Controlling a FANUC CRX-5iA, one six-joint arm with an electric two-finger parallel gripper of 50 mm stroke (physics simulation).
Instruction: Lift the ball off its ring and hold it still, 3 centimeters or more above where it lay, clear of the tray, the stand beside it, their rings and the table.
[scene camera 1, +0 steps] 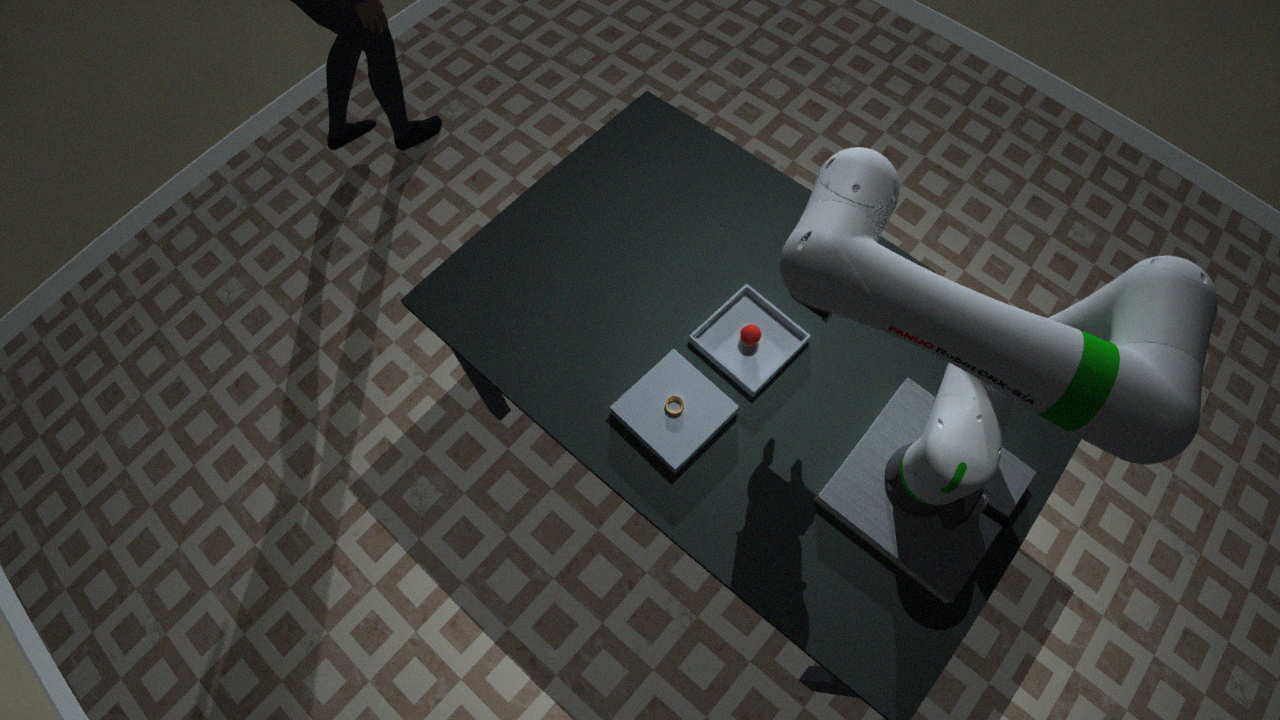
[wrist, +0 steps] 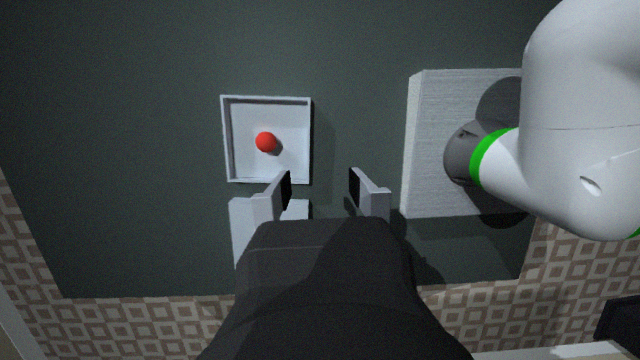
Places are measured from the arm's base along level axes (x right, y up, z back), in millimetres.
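Pixels of known places: gripper, fingertip midpoint: (wrist: 319, 181); arm's base, origin of the base link: (scene camera 1: 920, 480) (wrist: 475, 153).
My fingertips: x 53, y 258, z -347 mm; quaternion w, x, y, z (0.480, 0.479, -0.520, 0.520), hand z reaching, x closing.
Ahead of a thing's pixels: the offset from my fingertips to its middle. "spot": to the spot under its first point. Level surfaces: height alone.
A red ball {dx +27, dy -272, dz -110 mm} (scene camera 1: 750, 334) (wrist: 266, 142) rests near the middle of the pale walled tray {dx +27, dy -291, dz -110 mm} (scene camera 1: 721, 342) (wrist: 225, 140). The ring under it cannot be made out. My gripper (wrist: 319, 181) is open and empty, high above the table. In the wrist view its fingers stand below and to the right of the ball, the left fingertip overlapping the tray's lower edge in the picture. In the scene view the arm hides the gripper. The flat pale stand (scene camera 1: 640, 410) (wrist: 240, 220) is beside the tray, partly covered by the gripper in the wrist view.
A gold ring {spot: dx -225, dy -261, dz -136 mm} (scene camera 1: 674, 414) lies on the stand. The robot's grey base plate (scene camera 1: 863, 474) (wrist: 435, 100) sits on the dark table {dy -305 mm} (scene camera 1: 572, 250) (wrist: 125, 150), right of the tray. The white arm (scene camera 1: 966, 326) (wrist: 575, 100) reaches over from there. A person (scene camera 1: 344, 85) stands on the floor beyond the table.
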